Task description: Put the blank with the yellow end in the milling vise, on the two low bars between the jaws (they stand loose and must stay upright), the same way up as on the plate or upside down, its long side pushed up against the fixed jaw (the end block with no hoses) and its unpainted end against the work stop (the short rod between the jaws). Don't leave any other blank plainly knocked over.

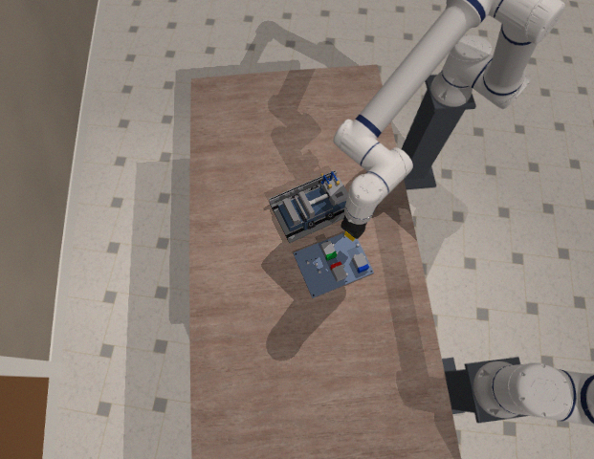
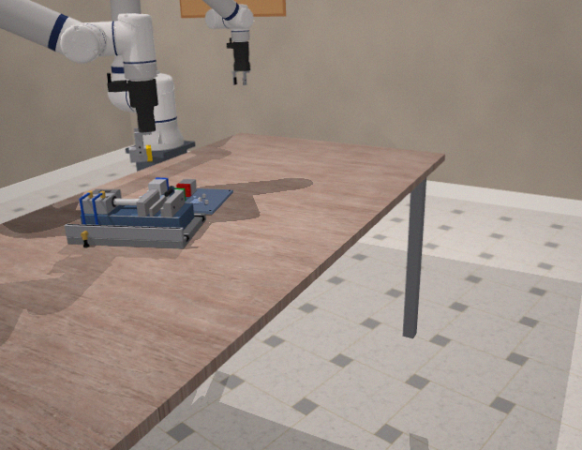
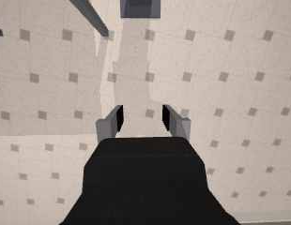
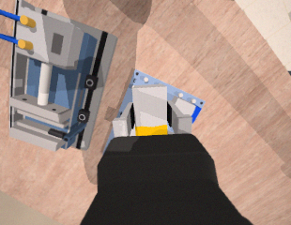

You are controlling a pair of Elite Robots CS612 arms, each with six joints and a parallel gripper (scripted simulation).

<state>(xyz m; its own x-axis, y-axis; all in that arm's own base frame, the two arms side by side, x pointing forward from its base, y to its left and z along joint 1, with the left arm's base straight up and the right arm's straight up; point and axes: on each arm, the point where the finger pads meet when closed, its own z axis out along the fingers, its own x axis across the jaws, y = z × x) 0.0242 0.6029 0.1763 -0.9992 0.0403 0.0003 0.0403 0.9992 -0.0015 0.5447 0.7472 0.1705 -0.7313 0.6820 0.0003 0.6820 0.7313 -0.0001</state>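
Note:
My right gripper is now 2 cm above the yellow-ended blank. The rest, counted from my right hand: red-ended blank 14 cm below, 12 cm to the left, 5 cm ahead; then green-ended blank 14 cm below, 8 cm ahead, 4 cm to the left; then blue-ended blank 14 cm below, 8 cm to the left, 4 cm behind.

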